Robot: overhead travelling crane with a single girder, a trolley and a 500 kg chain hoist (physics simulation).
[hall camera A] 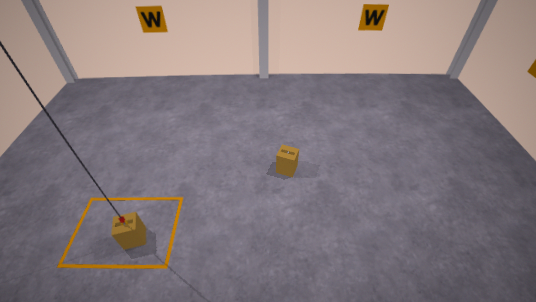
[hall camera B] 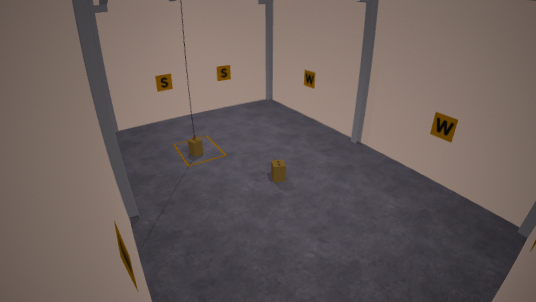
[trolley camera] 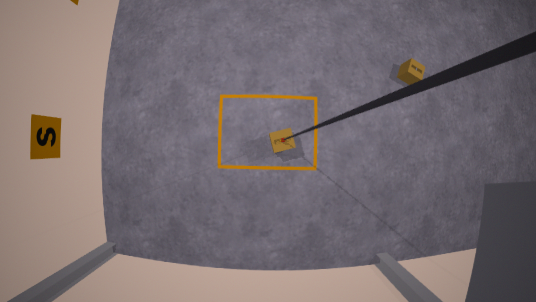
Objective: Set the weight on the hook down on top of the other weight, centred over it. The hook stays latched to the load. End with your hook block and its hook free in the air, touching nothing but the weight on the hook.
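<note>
The yellow weight on the hook (hall camera A: 131,239) (hall camera B: 196,148) (trolley camera: 277,147) is upright inside the orange floor outline; whether its underside touches the floor is hard to tell. My small red hook block (hall camera A: 122,219) (hall camera B: 194,137) (trolley camera: 283,140) is at the middle of its top, with the hook latched to it; the hook itself is too small to make out. The other yellow weight (hall camera A: 287,166) (hall camera B: 278,173) (trolley camera: 408,75) stands upright on the floor, well apart from the first, outside the outline. It is up and right in the trolley camera, with the chain passing close by it in that view.
The orange outline (hall camera A: 135,199) (hall camera B: 207,160) (trolley camera: 270,96) is marked on the floor. The chain (hall camera A: 45,108) (hall camera B: 186,60) (trolley camera: 450,75) runs up from the hook block. Walls with grey columns (hall camera A: 263,40) (hall camera B: 270,50) border the hall.
</note>
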